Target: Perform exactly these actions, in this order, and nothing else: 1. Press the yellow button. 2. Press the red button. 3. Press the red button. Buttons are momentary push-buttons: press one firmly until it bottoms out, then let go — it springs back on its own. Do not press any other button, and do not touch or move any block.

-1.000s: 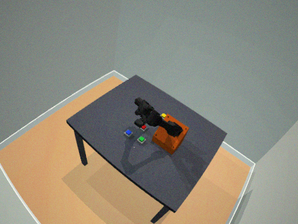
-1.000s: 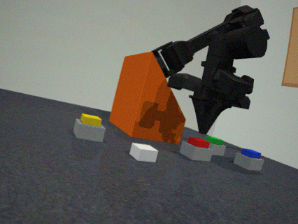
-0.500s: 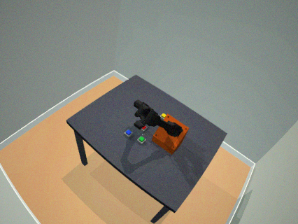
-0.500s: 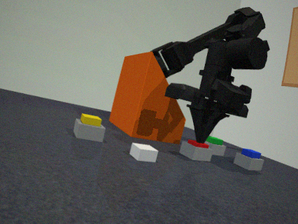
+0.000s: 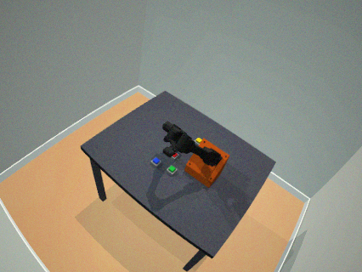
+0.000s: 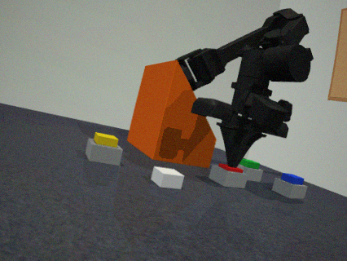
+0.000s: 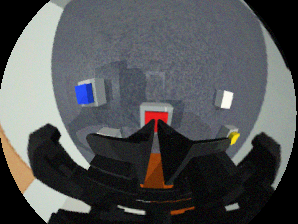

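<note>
The red button lies 1 cm below my gripper tip. Also, from my gripper tip: green button: 10 cm to the left, 7 cm behind; blue button: 13 cm to the left, 3 cm ahead; white block: 14 cm to the right, 6 cm ahead, 2 cm below.
</note>
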